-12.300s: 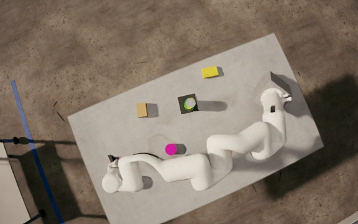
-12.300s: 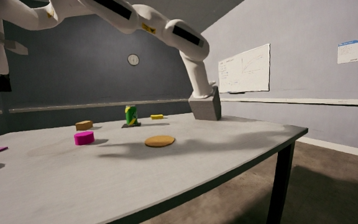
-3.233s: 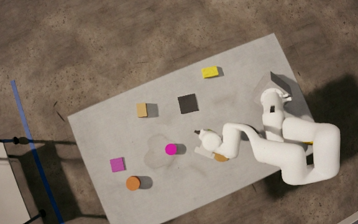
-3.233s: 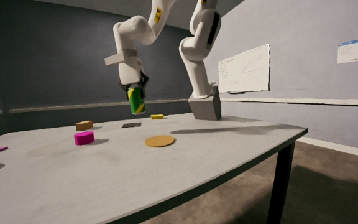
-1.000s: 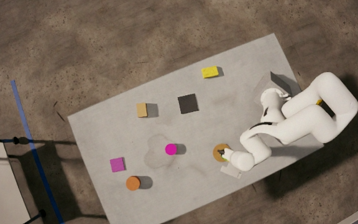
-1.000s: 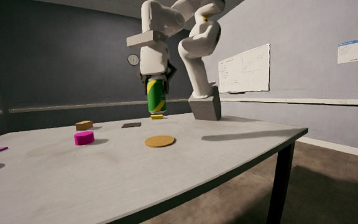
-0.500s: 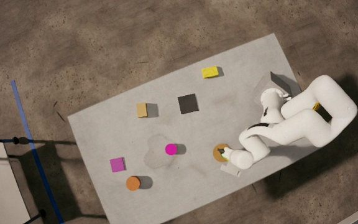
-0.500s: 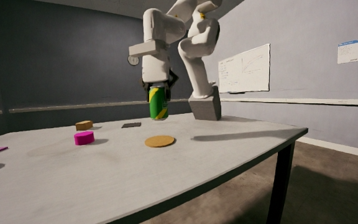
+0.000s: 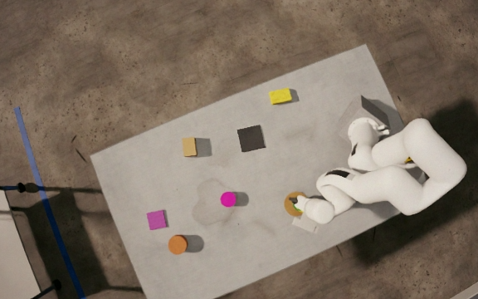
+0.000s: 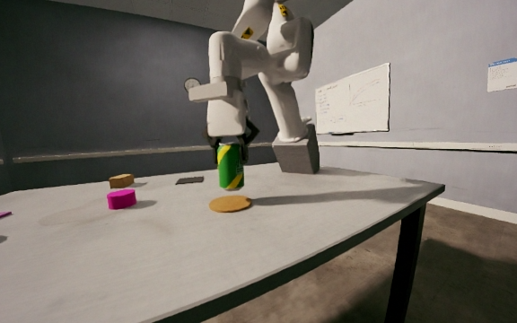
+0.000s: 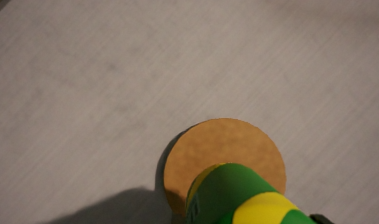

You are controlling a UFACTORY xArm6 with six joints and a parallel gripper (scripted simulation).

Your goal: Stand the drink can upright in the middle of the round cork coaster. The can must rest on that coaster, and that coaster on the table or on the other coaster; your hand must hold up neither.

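The round cork coaster is 120 mm below my hand, 10 mm to the left of it and 10 mm ahead of it. Round my hand: magenta disc (300 mm ahead, 100 mm below, 80 mm to the right); then tan block (410 mm ahead, 330 mm to the right, 100 mm below); then dark square coaster (320 mm to the right, 140 mm ahead, 120 mm below).
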